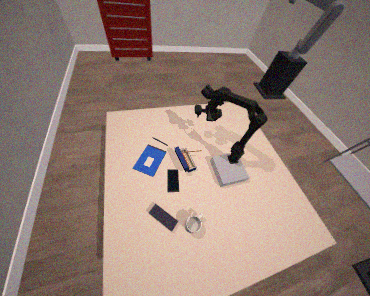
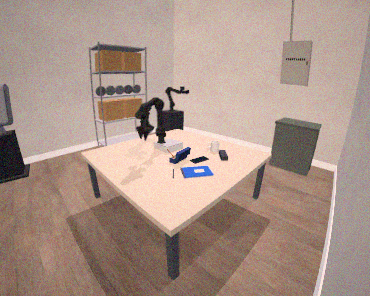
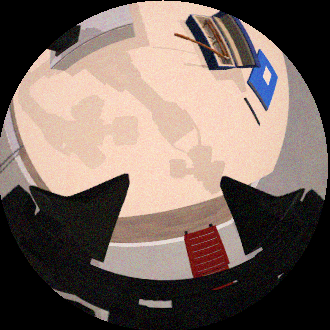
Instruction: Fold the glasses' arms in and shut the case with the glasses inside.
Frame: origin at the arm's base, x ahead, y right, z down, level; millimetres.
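Seen in the pictures: gripper, between the fingertips: [image 1: 203,118] [image 2: 143,140] [image 3: 177,179]; arm's base, origin of its link: [image 1: 232,159] [image 2: 161,142].
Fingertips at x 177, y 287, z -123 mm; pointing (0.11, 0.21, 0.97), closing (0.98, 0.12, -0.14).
Note:
Offsets run from my fingertips to a thing's top centre. "*": to the spot under its first point.
The blue glasses case [image 1: 188,162] [image 2: 181,156] [image 3: 244,45] stands open on the table, its lid tilted up on the side toward the blue book. The brown glasses [image 1: 195,151] [image 2: 171,152] [image 3: 200,45] lie in its tray. One arm sticks out over the tray's side, away from the lid. The other arm seems to lie inside along the frame, but this is too small to be sure. My gripper [image 1: 205,114] [image 2: 145,136] [image 3: 177,179] is open and empty, high above the table, well away from the case and toward the red cabinet's side.
A blue book @(dy -201, dx +392, dz +174 mm) [image 1: 156,152] [image 2: 190,173] [image 3: 259,90] and a dark pen @(dy -49, dx +318, dz +173 mm) [image 1: 160,141] [image 2: 173,173] [image 3: 252,111] lie beyond the lid. A black phone @(dy -367, dx +256, dz +174 mm) [image 1: 173,180] [image 2: 200,159], a dark block @(dy -578, dx +338, dz +147 mm) [image 1: 163,217] [image 2: 223,155] and a mug @(* dy -639, dx +176, dz +174 mm) [image 1: 193,224] [image 2: 214,146] are nearby. My arm stands on a grey base [image 1: 230,173].

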